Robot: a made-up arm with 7 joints.
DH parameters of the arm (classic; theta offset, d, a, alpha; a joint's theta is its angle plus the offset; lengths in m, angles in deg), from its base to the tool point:
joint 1: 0 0.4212 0.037 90
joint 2: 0 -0.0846 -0.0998 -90
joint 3: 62.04 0 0.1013 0
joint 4: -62.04 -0.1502 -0.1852 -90
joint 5: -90 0.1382 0.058 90
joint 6: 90 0.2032 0.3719 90
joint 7: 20.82 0 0.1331 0
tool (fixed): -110.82 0.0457 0 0
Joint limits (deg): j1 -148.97..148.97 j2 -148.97..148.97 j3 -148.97..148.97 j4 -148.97..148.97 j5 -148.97..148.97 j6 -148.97..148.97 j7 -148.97..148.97
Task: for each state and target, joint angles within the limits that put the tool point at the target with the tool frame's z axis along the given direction. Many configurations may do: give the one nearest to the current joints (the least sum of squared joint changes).
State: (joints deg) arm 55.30 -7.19 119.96 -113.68 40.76 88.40 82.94
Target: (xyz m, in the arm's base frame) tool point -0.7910 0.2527 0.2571 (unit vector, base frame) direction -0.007 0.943 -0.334
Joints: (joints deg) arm 19.74 -3.32 93.20 -126.12 33.16 112.12 78.91
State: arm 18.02 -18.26 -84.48 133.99 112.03 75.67 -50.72
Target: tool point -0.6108 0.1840 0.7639 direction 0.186 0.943 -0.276
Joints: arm 32.21 -39.14 -128.44 140.54 76.08 32.65 -32.89
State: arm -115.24 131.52 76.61 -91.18 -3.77 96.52 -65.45
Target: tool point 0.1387 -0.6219 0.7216 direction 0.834 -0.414 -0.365
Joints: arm -138.97 148.97 84.24 -114.25 -33.41 53.47 -94.66
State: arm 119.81 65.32 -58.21 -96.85 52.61 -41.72 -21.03
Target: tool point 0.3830 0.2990 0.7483 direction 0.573 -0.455 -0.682
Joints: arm 104.87 49.34 -54.40 -102.56 89.95 2.87 -1.75
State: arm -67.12 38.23 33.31 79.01 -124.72 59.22 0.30
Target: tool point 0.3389 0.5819 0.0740 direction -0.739 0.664 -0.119
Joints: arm -117.29 -2.33 25.73 73.28 -98.07 23.17 -4.12
